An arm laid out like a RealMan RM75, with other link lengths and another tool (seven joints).
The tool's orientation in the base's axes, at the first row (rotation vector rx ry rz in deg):
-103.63 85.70 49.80
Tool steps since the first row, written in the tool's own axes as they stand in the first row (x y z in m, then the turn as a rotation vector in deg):
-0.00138 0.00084 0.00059 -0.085 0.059 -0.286
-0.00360 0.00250 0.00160 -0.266 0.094 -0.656
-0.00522 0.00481 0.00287 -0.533 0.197 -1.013
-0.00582 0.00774 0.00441 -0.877 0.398 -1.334
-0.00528 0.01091 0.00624 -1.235 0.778 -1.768
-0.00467 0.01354 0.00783 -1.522 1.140 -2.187
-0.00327 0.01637 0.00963 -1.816 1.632 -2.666
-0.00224 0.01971 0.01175 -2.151 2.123 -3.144
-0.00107 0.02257 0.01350 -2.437 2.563 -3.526
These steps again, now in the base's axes. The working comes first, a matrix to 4 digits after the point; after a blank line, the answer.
The tool's axes in the first row as the columns of a matrix, in the base's axes (used below as rounded here):
0.1387 -0.9857 -0.0961
-0.5716 -0.1589 0.8050
-0.8088 -0.0567 -0.5854

-0.00108 0.00113 0.00072 -0.042 -0.191 0.233
-0.00312 0.00295 0.00183 -0.067 -0.391 0.594
-0.00574 0.00453 0.00227 -0.171 -0.542 1.013
-0.00886 0.00565 0.00169 -0.386 -0.636 1.468
-0.01209 0.00631 0.00000 -0.768 -0.841 1.990
-0.01475 0.00682 -0.00157 -1.125 -1.072 2.447
-0.01751 0.00702 -0.00392 -1.604 -1.367 2.937
-0.02087 0.00761 -0.00618 -2.089 -1.639 3.460
-0.02369 0.00789 -0.00832 -2.526 -1.853 3.890

